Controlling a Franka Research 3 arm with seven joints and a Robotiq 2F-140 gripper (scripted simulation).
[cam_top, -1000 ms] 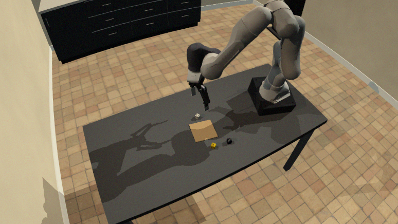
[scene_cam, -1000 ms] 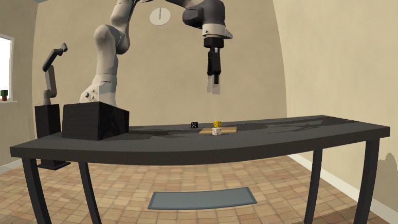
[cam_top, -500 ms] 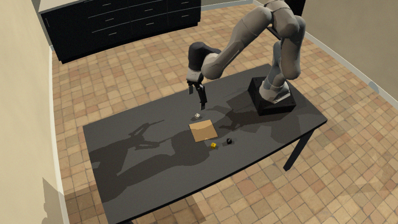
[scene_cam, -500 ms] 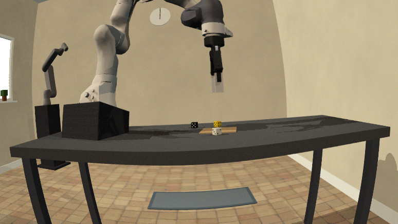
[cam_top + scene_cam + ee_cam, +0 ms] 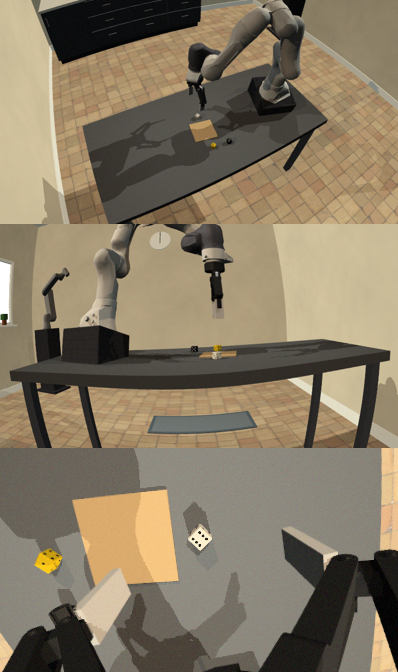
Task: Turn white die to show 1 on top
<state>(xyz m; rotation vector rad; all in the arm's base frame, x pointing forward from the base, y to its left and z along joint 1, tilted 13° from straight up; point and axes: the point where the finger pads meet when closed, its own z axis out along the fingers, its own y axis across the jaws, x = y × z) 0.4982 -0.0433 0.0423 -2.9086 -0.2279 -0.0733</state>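
Now: the white die 1 cm behind my hand and 14 cm below it. From my hand the other things lie so: tan mat: 1 cm behind, 11 cm to the left, 15 cm below; then yellow die: 3 cm behind, 25 cm to the left, 14 cm below; then black die: 13 cm behind, 24 cm to the left, 14 cm below.
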